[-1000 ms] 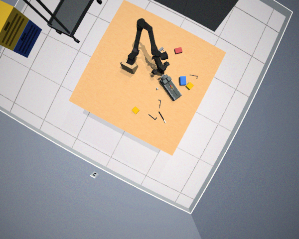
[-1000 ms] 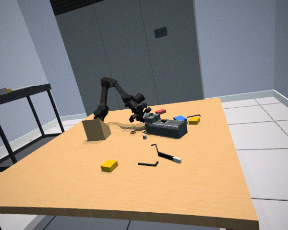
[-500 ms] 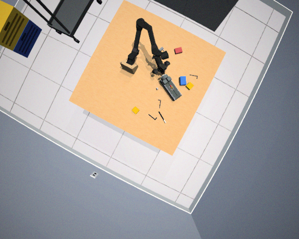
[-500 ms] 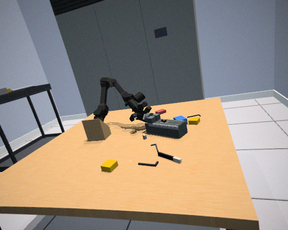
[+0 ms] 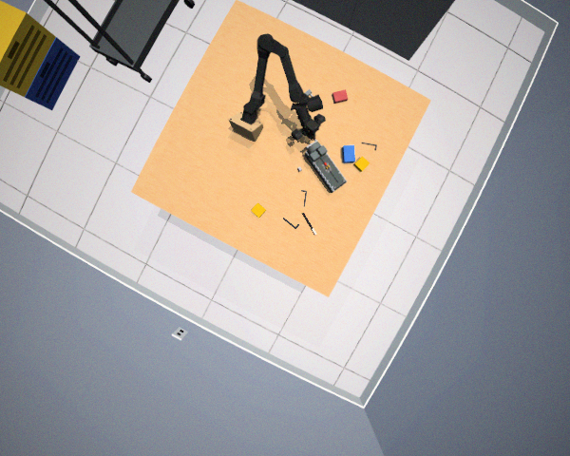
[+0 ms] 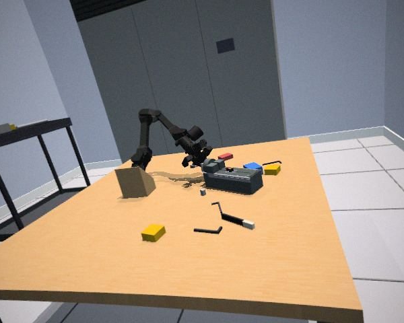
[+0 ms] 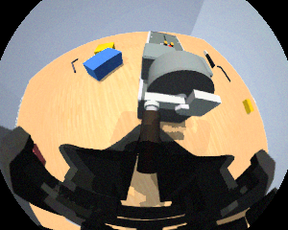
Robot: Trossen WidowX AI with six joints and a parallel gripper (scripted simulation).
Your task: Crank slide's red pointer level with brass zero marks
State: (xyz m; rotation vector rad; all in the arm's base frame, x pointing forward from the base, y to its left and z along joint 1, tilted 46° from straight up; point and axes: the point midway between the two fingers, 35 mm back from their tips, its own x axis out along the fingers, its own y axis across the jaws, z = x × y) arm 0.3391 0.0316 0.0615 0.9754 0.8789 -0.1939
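My gripper tip is now 110 mm short of the red pointer, 100 mm to the left of it and 20 mm below it. The rest, counted from my gripper tip: small grey cube: 160 mm to the right, 50 mm below; then blue block: 210 mm ahead, 40 mm below, 20 mm to the left; then dark crank handle: 30 mm above, 10 mm to the left, 10 mm behind.
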